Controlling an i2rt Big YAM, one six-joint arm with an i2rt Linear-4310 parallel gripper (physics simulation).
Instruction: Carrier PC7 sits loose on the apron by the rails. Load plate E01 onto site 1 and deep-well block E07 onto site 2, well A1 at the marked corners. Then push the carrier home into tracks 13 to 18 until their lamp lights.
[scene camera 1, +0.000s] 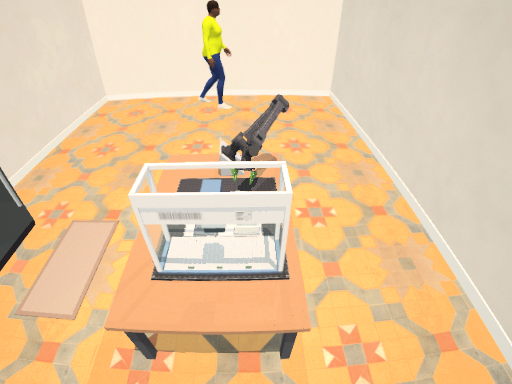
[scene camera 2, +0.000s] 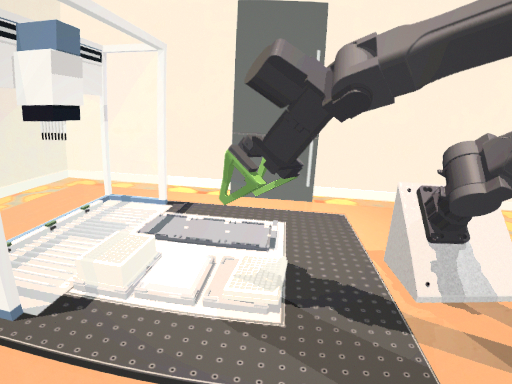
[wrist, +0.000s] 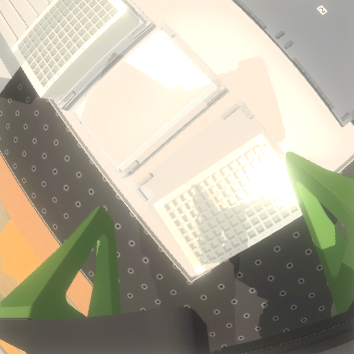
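Where they show: gripper, between the fingertips: (scene camera 1: 242, 183) (scene camera 2: 239, 197) (wrist: 193, 188); arm's base, origin of its link: (scene camera 1: 227, 154) (scene camera 2: 440, 215).
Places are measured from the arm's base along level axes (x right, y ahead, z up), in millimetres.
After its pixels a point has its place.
Observation:
My gripper (scene camera 1: 244, 178) {x -81, y 398, z 37 mm} (scene camera 2: 260, 191) (wrist: 193, 188) {x -81, y 398, z 37 mm} is open and empty, its green fingers apart above the apron. A grey carrier (scene camera 2: 212, 231) {x 109, y 473, z -105 mm} (wrist: 310, 47) {x 71, y 418, z -105 mm} lies flat on the white apron; a small "2" shows on it in the wrist view. A tall gridded block (scene camera 2: 117, 255) {x -119, y 593, z -64 mm} (wrist: 70, 42) {x -96, y 586, z -67 mm} stands in a holder by the rails. A low gridded plate (scene camera 2: 256, 276) {x -110, y 363, z -86 mm} (wrist: 230, 212) {x -101, y 355, z -96 mm} sits at the apron's outer end, between and below the fingers in the wrist view. A smooth pale plate (scene camera 2: 175, 277) {x -127, y 492, z -89 mm} (wrist: 150, 102) {x -84, y 483, z -89 mm} lies between them. I cannot read any E01, E07 or PC7 label.
The ribbed white rails (scene camera 1: 220, 250) (scene camera 2: 50, 250) {x -41, y 792, z -114 mm} lie inside a white frame (scene camera 1: 210, 201) {x 54, y 891, z 333 mm} (scene camera 2: 161, 120) {x 317, y 667, z 143 mm}. A pipetting head (scene camera 2: 50, 75) {x 3, y 784, z 236 mm} hangs over them. The black perforated board (scene camera 2: 350, 270) {x -23, y 179, z -115 mm} (wrist: 50, 145) {x -211, y 550, z -115 mm} surrounds the apron. A person (scene camera 1: 212, 40) walks behind the arm.

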